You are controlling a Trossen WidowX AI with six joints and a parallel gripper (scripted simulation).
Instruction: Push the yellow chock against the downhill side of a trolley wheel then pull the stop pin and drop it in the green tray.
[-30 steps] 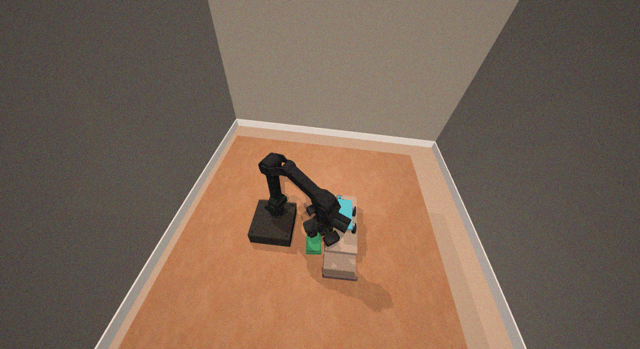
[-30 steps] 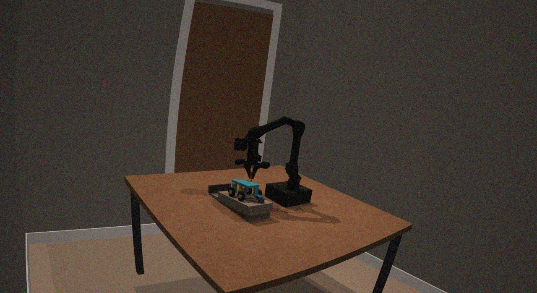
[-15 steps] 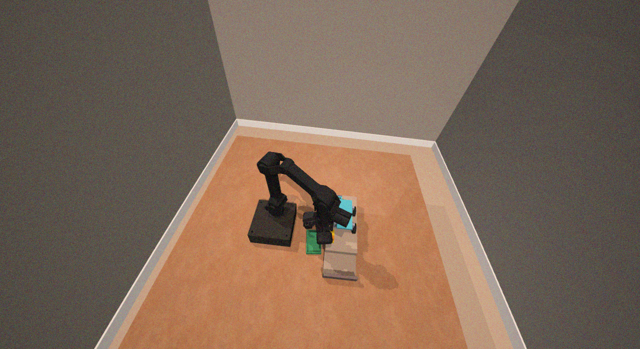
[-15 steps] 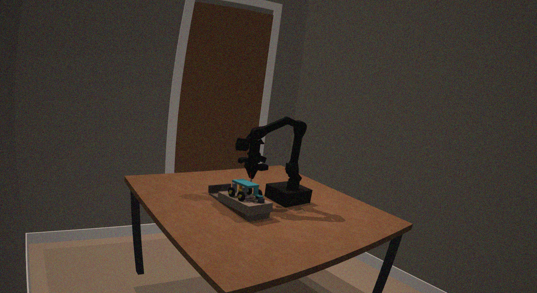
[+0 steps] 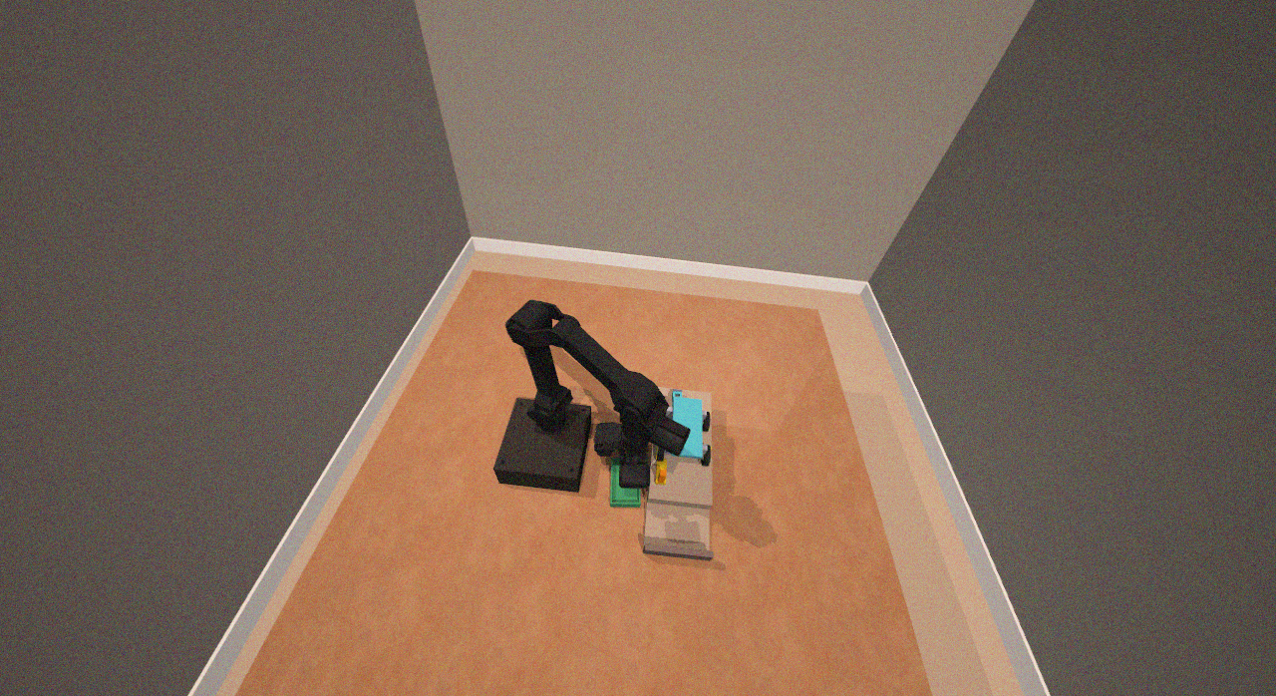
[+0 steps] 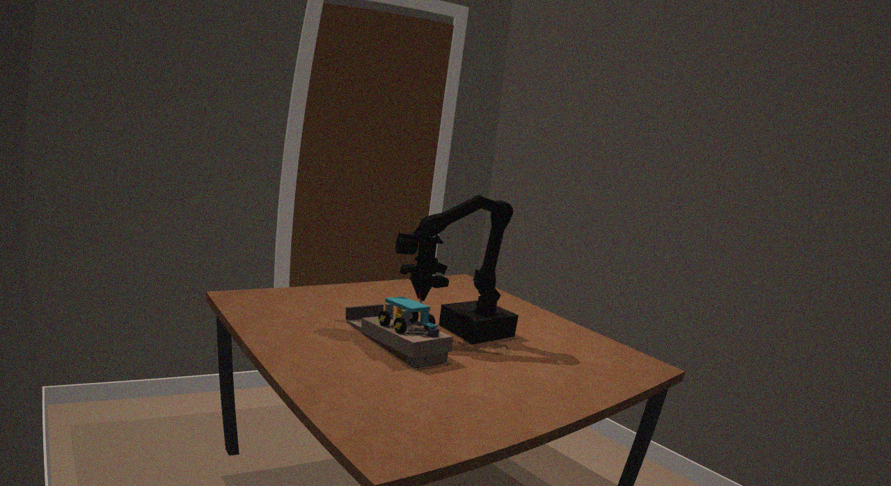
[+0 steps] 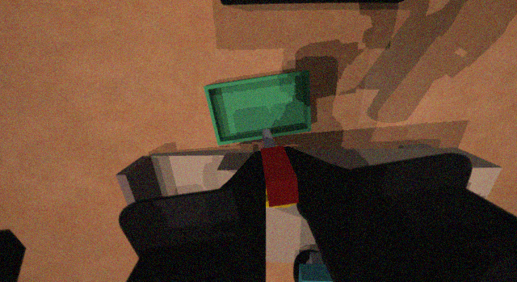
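My gripper tip is now 1 cm past the green tray and 13 cm above it. The rest, counted from my gripper tip: red-headed stop pin: right at my gripper tip; trolley: 12 cm ahead, 10 cm to the left, 1 cm below; yellow chock: 7 cm ahead, 1 cm to the left, 4 cm below.
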